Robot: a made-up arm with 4 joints. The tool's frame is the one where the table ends. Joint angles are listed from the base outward.
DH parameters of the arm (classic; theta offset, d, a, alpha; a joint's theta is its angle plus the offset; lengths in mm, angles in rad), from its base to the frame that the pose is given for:
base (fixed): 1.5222 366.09 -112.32 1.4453
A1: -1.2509 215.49 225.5 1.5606
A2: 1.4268 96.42 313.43 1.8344
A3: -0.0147 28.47 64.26 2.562
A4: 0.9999 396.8 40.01 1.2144
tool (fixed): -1.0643 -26.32 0 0
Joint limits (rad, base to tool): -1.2..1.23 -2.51..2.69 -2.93..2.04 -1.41..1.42
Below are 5 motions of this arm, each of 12 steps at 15 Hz.
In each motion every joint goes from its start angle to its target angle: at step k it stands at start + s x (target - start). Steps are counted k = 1, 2, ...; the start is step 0. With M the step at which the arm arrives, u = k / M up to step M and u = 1 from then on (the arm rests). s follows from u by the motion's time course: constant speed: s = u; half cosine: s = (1 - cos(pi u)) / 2; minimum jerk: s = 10 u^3 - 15 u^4 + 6 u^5.
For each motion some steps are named. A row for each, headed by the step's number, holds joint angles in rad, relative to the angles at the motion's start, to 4 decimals.
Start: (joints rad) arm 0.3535 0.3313 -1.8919 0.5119
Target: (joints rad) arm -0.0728 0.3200 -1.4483 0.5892
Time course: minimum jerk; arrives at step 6
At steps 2, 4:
2: -0.0895 -0.0024 0.0931 0.0162
4: -0.3368 -0.0089 0.3505 0.0611

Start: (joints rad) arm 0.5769 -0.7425 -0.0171 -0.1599
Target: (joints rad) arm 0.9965 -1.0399 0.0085 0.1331
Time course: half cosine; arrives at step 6
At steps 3, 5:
3: 0.2098 -0.1487 0.0128 0.1465
5: 0.3915 -0.2775 0.0239 0.2734

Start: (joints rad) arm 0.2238 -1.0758 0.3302 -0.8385
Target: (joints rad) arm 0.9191 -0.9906 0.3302 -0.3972
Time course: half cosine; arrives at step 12
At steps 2, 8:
2: 0.0466 0.0057 0.0000 0.0296
8: 0.5215 0.0639 0.0000 0.3310

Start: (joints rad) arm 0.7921 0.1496 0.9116 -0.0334
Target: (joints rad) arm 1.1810 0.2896 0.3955 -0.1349
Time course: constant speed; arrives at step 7
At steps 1, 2, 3, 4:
1: 0.0556 0.0200 -0.0737 -0.0145
2: 0.1111 0.0400 -0.1475 -0.0290
3: 0.1667 0.0600 -0.2212 -0.0435
4: 0.2222 0.0800 -0.2949 -0.0580

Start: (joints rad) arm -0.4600 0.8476 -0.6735 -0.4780
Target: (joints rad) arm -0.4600 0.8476 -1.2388 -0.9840
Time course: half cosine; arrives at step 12
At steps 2, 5, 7, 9, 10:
2: 0.0000 0.0000 -0.0379 -0.0339
5: 0.0000 0.0000 -0.2095 -0.1875
7: 0.0000 0.0000 -0.3558 -0.3185
9: 0.0000 0.0000 -0.4825 -0.4319
10: 0.0000 0.0000 -0.5274 -0.4721

